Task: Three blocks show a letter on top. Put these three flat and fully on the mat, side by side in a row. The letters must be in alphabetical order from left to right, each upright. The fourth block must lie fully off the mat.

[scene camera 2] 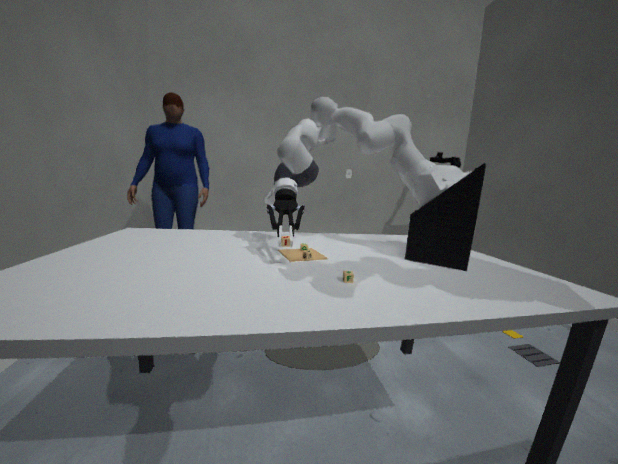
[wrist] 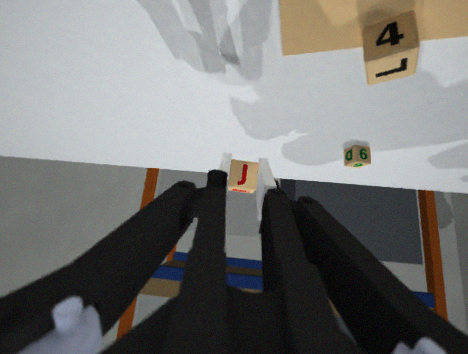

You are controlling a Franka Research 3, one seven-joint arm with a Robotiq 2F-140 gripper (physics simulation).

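Observation:
My gripper [scene camera 2: 286, 237] [wrist: 243, 169] is shut on a wooden block with a red J [scene camera 2: 285, 241] [wrist: 243, 176]. The gripper is strongly tilted in the wrist view; in the scene view the block shows near the mat's far left edge, and its height is hard to tell. The tan mat [scene camera 2: 291, 254] [wrist: 299, 42] bears a block with green marks [scene camera 2: 304, 247] towards the back. A block with black marks [scene camera 2: 307, 255] [wrist: 391, 47] is at the mat's edge, showing a 4 and an L. Another green-marked block [scene camera 2: 348, 276] [wrist: 357, 156] lies off the mat, nearer the scene camera.
The white table [scene camera 2: 165, 295] [wrist: 100, 110] carries the blocks and mat. A black wedge-shaped panel [scene camera 2: 447, 230] stands at the right by the arm's base. A person in blue [scene camera 2: 175, 165] stands behind the table. Arm shadows cross the tabletop.

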